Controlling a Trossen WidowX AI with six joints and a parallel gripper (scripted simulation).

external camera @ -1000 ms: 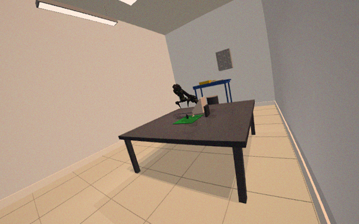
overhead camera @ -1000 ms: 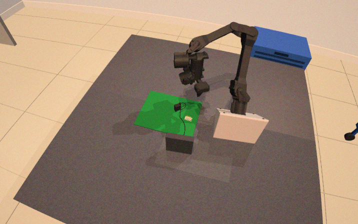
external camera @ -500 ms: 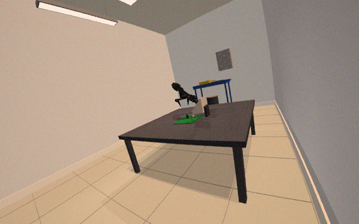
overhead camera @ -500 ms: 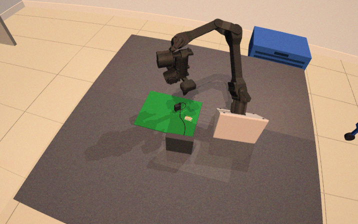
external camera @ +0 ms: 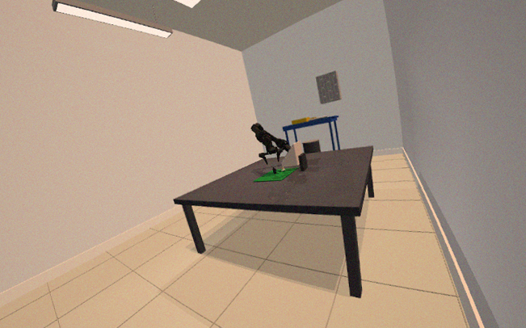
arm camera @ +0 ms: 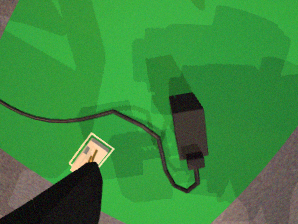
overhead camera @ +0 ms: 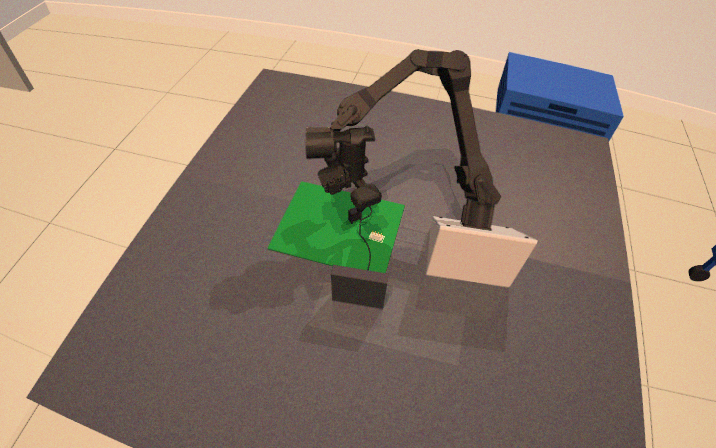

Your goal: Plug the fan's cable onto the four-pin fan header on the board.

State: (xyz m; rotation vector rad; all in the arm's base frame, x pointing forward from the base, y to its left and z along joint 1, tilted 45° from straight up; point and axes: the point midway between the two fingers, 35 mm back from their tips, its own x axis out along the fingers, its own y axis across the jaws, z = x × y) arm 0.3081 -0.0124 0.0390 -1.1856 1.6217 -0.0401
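Now: gripper tip 10 mm past the black plug, 10 mm to the left of it and 70 mm above it. The rest, counted from my gripper tip: green board 30 mm ahead, 20 mm to the left, 100 mm below; dark grey fan block 70 mm behind, 210 mm to the left, 30 mm below.
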